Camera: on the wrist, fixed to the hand. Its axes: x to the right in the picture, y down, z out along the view.
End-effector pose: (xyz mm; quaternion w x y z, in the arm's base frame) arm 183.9 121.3 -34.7 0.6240 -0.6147 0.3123 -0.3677
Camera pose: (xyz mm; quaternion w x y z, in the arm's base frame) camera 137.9 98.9 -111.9 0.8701 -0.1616 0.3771 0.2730
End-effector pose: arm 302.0 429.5 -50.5 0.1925 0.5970 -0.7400 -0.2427
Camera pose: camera 277.1 445.2 37.3 0.0306 0.1267 0.9909 0.0328
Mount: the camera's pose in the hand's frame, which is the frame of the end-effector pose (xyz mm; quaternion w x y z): -10.5 74.1 -54.6 0.6597 0.2101 -0.2637 0.6716
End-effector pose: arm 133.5 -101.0 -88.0 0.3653 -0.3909 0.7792 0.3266
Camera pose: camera 58.0 -104.8 -34.4 0.3092 0.4283 0.7489 0.4002
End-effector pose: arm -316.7 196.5 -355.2 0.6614 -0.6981 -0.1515 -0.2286
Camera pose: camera -294.0 137.4 -422.8 0.6966 -0.4836 0.1465 0.5093
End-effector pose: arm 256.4 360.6 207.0 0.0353 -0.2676 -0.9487 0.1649
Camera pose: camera 310.6 430.7 234.1 0.2814 0.7628 0.4208 -0.4024
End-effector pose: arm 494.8 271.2 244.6 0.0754 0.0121 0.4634 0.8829
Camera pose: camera 491.2 183.7 274.7 0.4236 -0.5679 -0.4632 -0.5325
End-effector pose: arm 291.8 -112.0 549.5 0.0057 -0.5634 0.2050 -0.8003
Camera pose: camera 229.8 -159.8 499.9 0.7137 -0.4439 0.3440 -0.4187
